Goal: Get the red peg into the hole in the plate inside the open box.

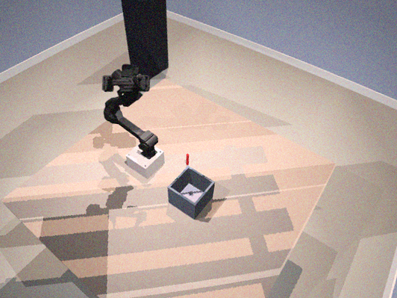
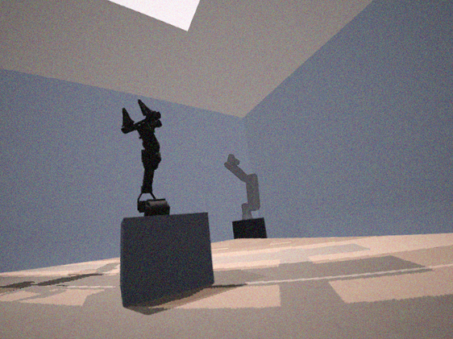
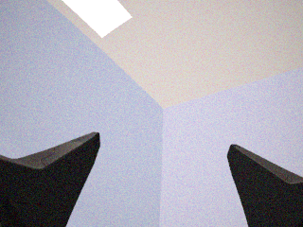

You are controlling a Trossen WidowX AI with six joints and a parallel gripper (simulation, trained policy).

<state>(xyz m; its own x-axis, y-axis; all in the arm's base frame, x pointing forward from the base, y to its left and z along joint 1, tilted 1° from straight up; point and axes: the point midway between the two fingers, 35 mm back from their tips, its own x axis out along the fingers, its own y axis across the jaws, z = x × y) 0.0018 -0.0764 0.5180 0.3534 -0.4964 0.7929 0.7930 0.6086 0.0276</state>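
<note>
Now: the red peg 14 cm ahead of my gripper tip, 23 cm to the left of it and 60 cm below it.
</note>
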